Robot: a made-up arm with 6 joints. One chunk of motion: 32 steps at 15 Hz.
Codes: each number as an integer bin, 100 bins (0 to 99) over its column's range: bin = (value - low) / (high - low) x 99, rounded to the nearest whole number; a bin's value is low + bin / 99 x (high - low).
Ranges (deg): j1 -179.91..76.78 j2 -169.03..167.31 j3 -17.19..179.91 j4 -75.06..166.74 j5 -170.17..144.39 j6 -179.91..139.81
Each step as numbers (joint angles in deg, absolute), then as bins.
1 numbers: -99.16 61.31 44.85 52.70 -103.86 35.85
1 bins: 31 68 31 52 21 67
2 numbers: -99.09 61.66 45.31 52.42 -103.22 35.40
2 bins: 31 68 31 52 21 67
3 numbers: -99.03 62.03 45.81 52.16 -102.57 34.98
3 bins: 31 68 32 52 21 67
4 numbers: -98.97 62.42 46.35 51.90 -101.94 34.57
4 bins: 31 68 32 52 21 66
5 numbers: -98.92 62.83 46.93 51.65 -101.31 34.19
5 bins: 31 68 32 52 22 66
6 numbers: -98.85 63.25 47.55 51.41 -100.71 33.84
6 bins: 31 68 33 52 22 66
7 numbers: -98.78 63.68 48.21 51.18 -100.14 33.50
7 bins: 31 68 33 52 22 66
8 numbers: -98.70 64.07 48.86 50.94 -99.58 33.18
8 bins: 31 69 33 52 22 66
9 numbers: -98.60 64.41 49.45 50.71 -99.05 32.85
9 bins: 31 69 33 51 22 66
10 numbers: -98.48 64.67 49.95 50.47 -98.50 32.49
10 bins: 31 69 34 51 23 66
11 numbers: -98.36 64.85 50.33 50.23 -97.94 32.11
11 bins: 31 69 34 51 23 66
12 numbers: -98.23 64.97 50.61 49.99 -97.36 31.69
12 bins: 32 69 34 51 23 66
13 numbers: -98.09 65.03 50.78 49.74 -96.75 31.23
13 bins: 32 69 34 51 23 65
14 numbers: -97.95 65.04 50.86 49.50 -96.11 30.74
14 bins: 32 69 34 51 23 65
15 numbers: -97.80 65.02 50.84 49.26 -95.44 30.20
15 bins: 32 69 34 51 24 65
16 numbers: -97.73 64.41 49.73 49.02 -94.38 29.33
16 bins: 32 69 34 51 24 65
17 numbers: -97.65 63.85 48.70 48.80 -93.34 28.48
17 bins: 32 69 33 51 24 65
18 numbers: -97.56 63.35 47.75 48.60 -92.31 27.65
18 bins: 32 68 33 51 25 64
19 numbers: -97.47 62.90 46.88 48.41 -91.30 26.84
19 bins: 32 68 32 51 25 64
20 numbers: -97.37 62.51 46.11 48.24 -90.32 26.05
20 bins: 32 68 32 50 25 64
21 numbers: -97.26 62.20 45.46 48.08 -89.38 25.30
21 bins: 32 68 31 50 25 64
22 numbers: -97.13 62.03 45.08 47.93 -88.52 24.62
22 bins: 32 68 31 50 26 63
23 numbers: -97.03 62.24 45.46 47.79 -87.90 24.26
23 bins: 32 68 31 50 26 63
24 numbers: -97.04 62.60 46.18 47.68 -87.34 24.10
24 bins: 32 68 32 50 26 63
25 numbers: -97.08 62.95 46.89 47.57 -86.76 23.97
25 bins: 32 68 32 50 26 63
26 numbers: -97.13 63.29 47.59 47.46 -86.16 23.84
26 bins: 32 68 33 50 26 63
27 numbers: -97.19 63.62 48.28 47.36 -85.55 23.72
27 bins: 32 68 33 50 27 63
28 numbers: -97.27 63.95 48.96 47.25 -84.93 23.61
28 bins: 32 69 33 50 27 63
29 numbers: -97.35 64.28 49.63 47.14 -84.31 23.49
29 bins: 32 69 34 50 27 63
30 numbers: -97.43 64.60 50.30 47.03 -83.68 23.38
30 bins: 32 69 34 50 27 63
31 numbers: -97.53 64.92 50.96 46.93 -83.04 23.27
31 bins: 32 69 34 50 27 63
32 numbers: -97.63 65.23 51.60 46.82 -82.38 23.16
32 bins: 32 69 35 50 28 63
